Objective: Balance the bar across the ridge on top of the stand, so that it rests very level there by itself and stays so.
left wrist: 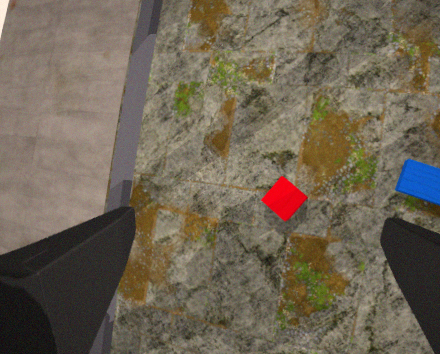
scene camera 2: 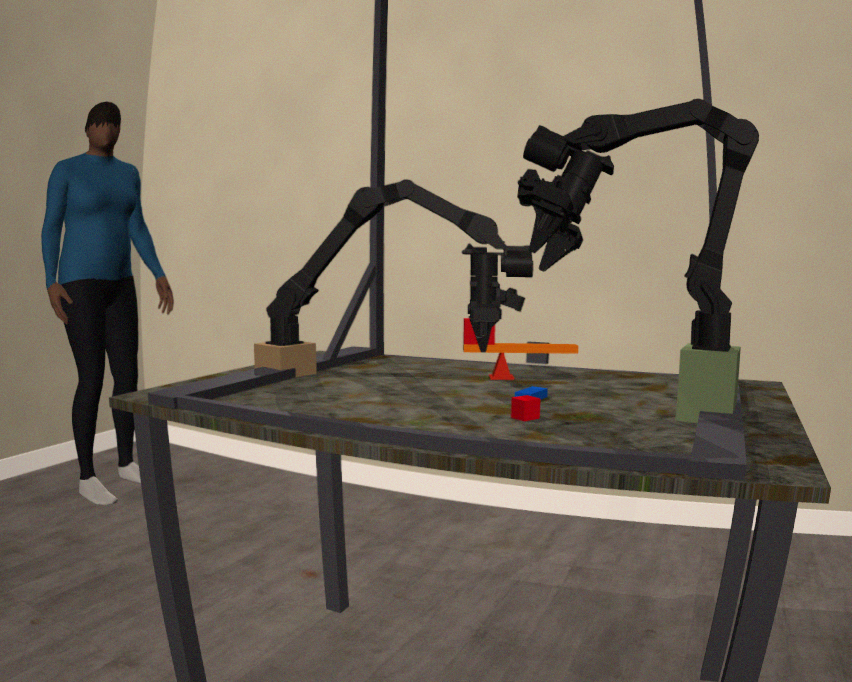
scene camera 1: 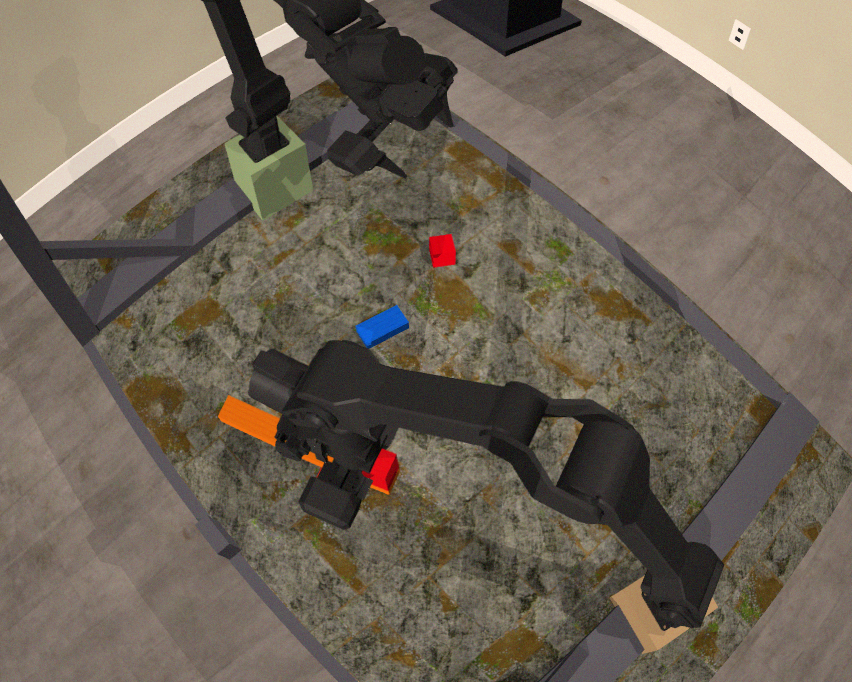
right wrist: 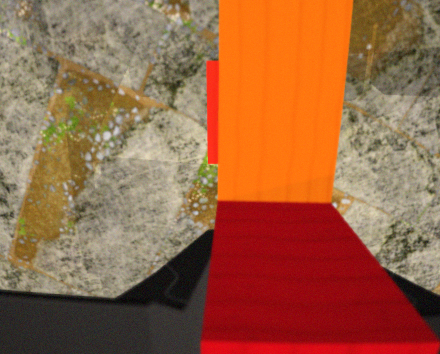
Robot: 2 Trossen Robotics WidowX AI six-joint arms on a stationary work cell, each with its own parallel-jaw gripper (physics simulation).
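Pixels of known places: left gripper, fingertip midpoint: [left wrist: 261, 225] [scene camera 2: 536, 261] [scene camera 1: 427, 150]; right gripper, fingertip midpoint: [scene camera 2: 482, 351] [right wrist: 264, 243]; left arm's base at its link origin: [scene camera 2: 711, 348] [scene camera 1: 263, 143]; right arm's base at its link origin: [scene camera 2: 284, 343] [scene camera 1: 671, 599].
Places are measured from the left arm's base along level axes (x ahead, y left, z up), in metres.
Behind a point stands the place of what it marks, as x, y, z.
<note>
The orange bar [scene camera 1: 245, 419] @[0.369, -0.252, -0.046] [scene camera 2: 540, 348] @[0.398, -0.212, -0.052] [right wrist: 282, 100] @[0.466, -0.192, -0.045] looks about level in scene camera 2, with a red block [scene camera 1: 385, 469] @[0.545, -0.154, 0.008] [scene camera 2: 470, 329] @[0.526, -0.139, -0.013] [right wrist: 300, 280] @[0.491, -0.179, -0.007] on one end. It lies across the top of the red wedge-shaped stand [scene camera 2: 501, 368] @[0.471, -0.175, -0.095] [right wrist: 213, 112] @[0.485, -0.204, -0.113]; whether it bears on the ridge is too small to tell. My right gripper [scene camera 2: 483, 347] @[0.510, -0.166, -0.060] points down and is shut on the bar, between the red block and the stand. My left gripper [scene camera 1: 426, 150] @[0.285, 0.108, 0.132] [scene camera 2: 537, 258] @[0.285, 0.108, 0.132] [left wrist: 261, 225] @[0.285, 0.108, 0.132] is open and empty, high above the table and away from the bar.
A loose red cube [scene camera 1: 441, 251] @[0.300, 0.120, -0.084] [scene camera 2: 525, 408] @[0.283, 0.150, -0.097] [left wrist: 284, 198] @[0.291, 0.129, -0.084] and a blue block [scene camera 1: 382, 326] @[0.341, -0.015, -0.101] [scene camera 2: 531, 393] @[0.327, 0.015, -0.101] [left wrist: 420, 181] @[0.338, 0.002, -0.101] lie on the table apart from the stand. A dark grey box [scene camera 2: 537, 353] shows behind the bar. Grey frame rails run along the table edges.
</note>
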